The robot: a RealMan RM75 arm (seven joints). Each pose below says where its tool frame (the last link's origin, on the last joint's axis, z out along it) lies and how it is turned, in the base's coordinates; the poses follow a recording.
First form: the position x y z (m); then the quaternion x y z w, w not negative.
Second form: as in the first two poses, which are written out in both.
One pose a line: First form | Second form
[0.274, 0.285, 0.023, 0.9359, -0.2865, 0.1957, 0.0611] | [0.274, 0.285, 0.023, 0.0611, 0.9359, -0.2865, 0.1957]
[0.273, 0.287, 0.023, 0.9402, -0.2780, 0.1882, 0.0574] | [0.273, 0.287, 0.023, 0.0574, 0.9402, -0.2780, 0.1882]
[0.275, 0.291, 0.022, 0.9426, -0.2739, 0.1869, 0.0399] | [0.275, 0.291, 0.022, 0.0399, 0.9426, -0.2739, 0.1869]
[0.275, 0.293, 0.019, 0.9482, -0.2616, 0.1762, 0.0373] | [0.275, 0.293, 0.019, 0.0373, 0.9482, -0.2616, 0.1762]
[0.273, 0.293, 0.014, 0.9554, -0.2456, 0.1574, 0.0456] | [0.273, 0.293, 0.014, 0.0456, 0.9554, -0.2456, 0.1574]
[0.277, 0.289, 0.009, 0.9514, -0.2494, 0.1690, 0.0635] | [0.277, 0.289, 0.009, 0.0635, 0.9514, -0.2494, 0.1690]
